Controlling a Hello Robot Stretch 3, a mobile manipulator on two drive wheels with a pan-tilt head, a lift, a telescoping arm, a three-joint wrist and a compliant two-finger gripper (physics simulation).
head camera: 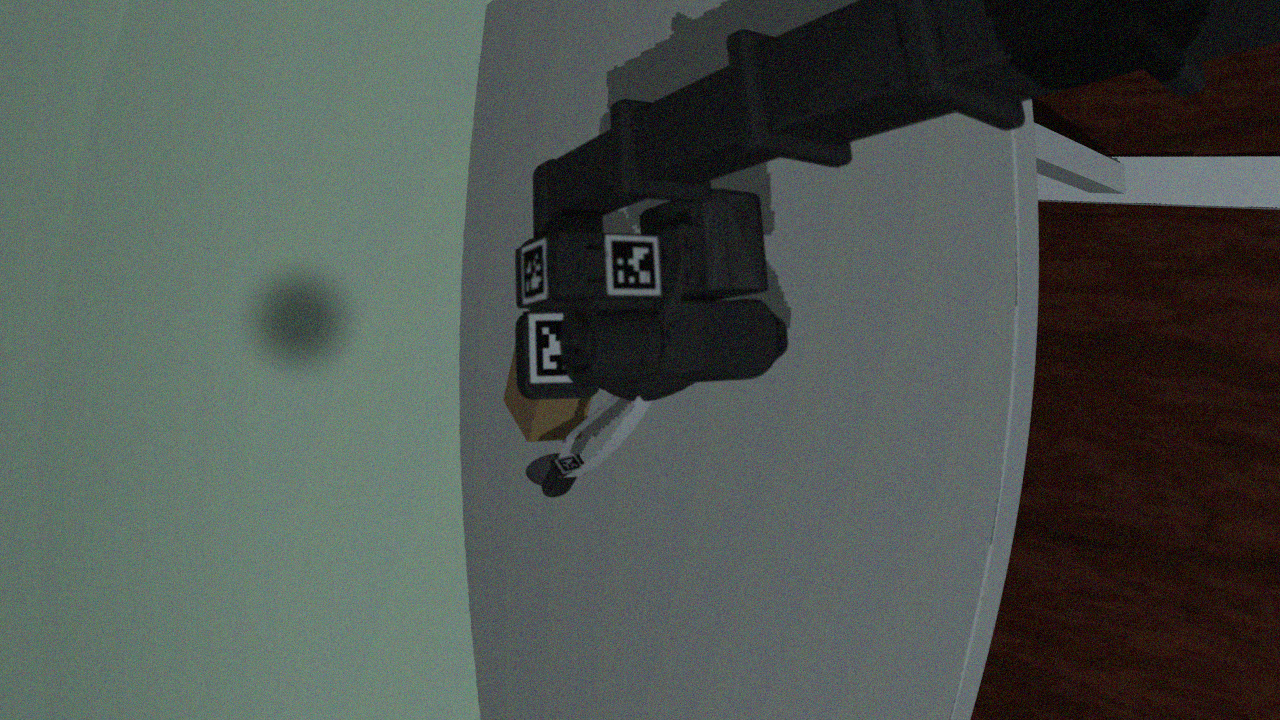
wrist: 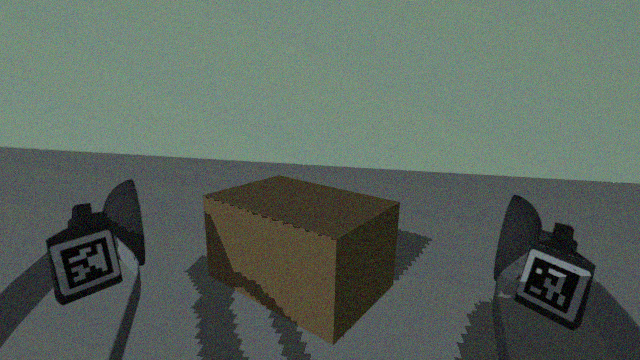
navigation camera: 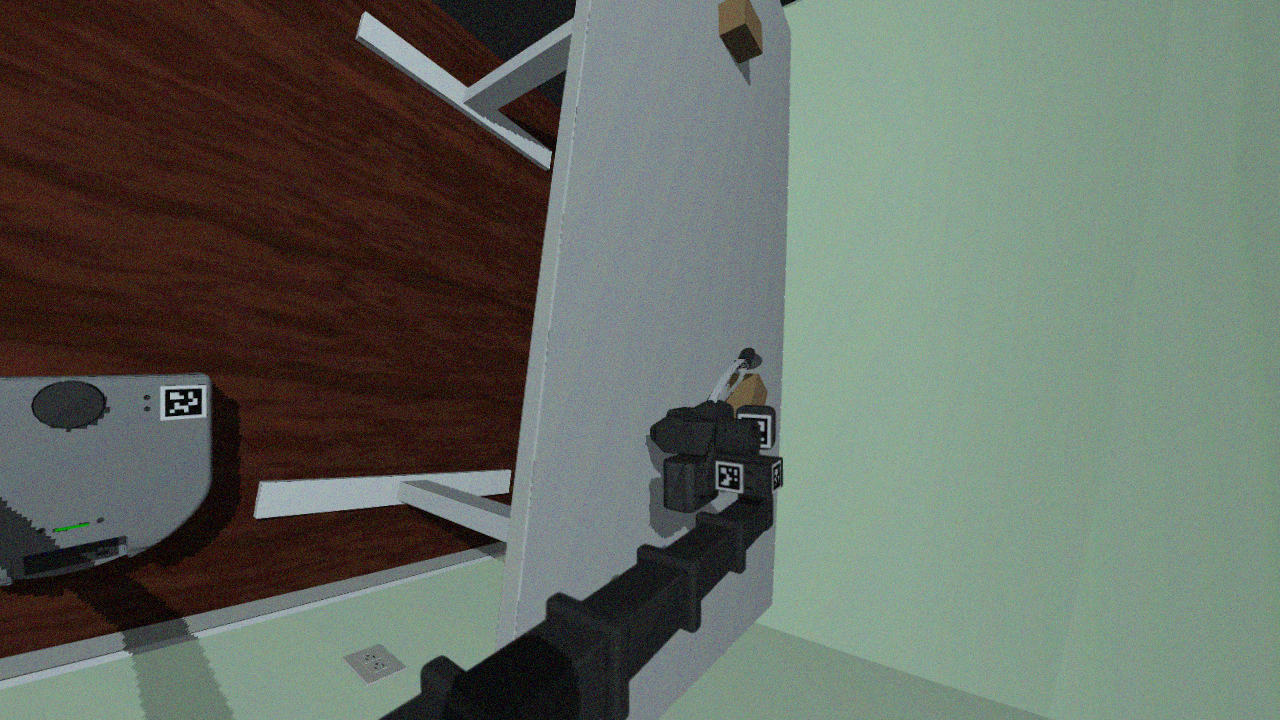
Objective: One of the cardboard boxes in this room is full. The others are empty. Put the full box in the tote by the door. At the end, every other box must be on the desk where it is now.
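A closed brown cardboard box (head camera: 542, 419) (navigation camera: 748, 392) (wrist: 295, 250) stands upright on the grey desk (head camera: 787, 555) (navigation camera: 662, 223) (wrist: 440, 205), near its wall-side edge and turned at an angle. My gripper (wrist: 320, 217) is wide open. In the wrist view the box appears between the two fingers, with a gap on each side. In the head view the wrist hides part of the box and one fingertip. Another cardboard box (navigation camera: 740, 32) stands at the far end of the desk. Whether either box is full cannot be seen. The tote and door do not show.
A green wall (head camera: 268, 537) (navigation camera: 984, 313) (wrist: 320, 75) rises behind the desk. White desk legs (head camera: 1190, 181) (navigation camera: 331, 497) stand below on a dark wood floor (head camera: 1154, 402) (navigation camera: 313, 223). My base (navigation camera: 116, 465) is on the floor at the left of the navigation view.
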